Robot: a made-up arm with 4 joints.
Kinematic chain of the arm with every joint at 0, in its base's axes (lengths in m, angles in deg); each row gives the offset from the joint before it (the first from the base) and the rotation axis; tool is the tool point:
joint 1: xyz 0 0 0.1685 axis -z
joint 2: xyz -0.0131 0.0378 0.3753 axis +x
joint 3: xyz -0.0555 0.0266 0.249 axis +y
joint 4: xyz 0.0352 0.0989 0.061 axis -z
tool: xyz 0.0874 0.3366 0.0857
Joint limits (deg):
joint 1: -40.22..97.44
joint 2: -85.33..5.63
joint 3: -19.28..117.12
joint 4: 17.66..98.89
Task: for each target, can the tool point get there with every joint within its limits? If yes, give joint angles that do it. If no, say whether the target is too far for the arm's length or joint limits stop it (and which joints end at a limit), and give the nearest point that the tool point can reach.
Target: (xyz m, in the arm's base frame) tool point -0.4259 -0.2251 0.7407
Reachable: no: joint limits stop it (at a limit: joint 2, joint 3, joint 4) | nearest point -0.1222 -0.0646 0.5458 | short by 0.395 m
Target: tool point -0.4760 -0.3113 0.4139
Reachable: no: joint limits stop it (at a limit: joint 2, joint 3) | nearest point -0.1323 -0.0865 0.4207 | short by 0.411 m
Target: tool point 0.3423 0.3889 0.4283
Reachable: yes | joints 3.52 -67.87 14.52 55.02
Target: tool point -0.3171 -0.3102 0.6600
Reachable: no: joint limits stop it (at a limit: joint 1, joint 2, joint 4) | nearest point -0.0298 -0.3024 0.6991 | short by 0.290 m
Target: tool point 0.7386 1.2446 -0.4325
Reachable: no: too far | nearest point 0.2833 0.4774 0.1857 | short by 1.085 m
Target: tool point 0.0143 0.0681 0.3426
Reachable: yes | joints 39.90 -31.33 105.94 75.56
